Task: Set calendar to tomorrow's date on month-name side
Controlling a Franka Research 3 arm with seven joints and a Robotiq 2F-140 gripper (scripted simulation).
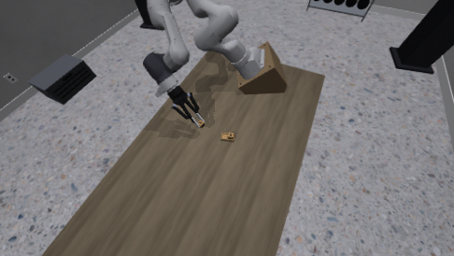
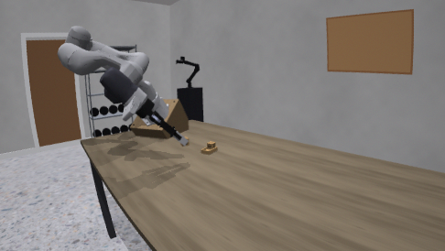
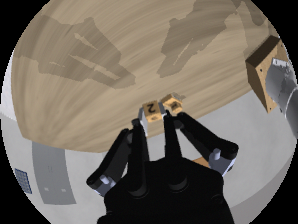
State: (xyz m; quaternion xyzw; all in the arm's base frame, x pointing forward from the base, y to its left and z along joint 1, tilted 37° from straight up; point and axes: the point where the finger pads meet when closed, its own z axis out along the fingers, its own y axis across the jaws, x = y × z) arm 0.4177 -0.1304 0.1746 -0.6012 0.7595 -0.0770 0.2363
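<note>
Now: the cube 1 cm ahead of my hand, 2 cm to the left of it and 2 cm below it. Round my hand: tray (1 cm ahead, 17 cm to the left, 10 cm below).
</note>
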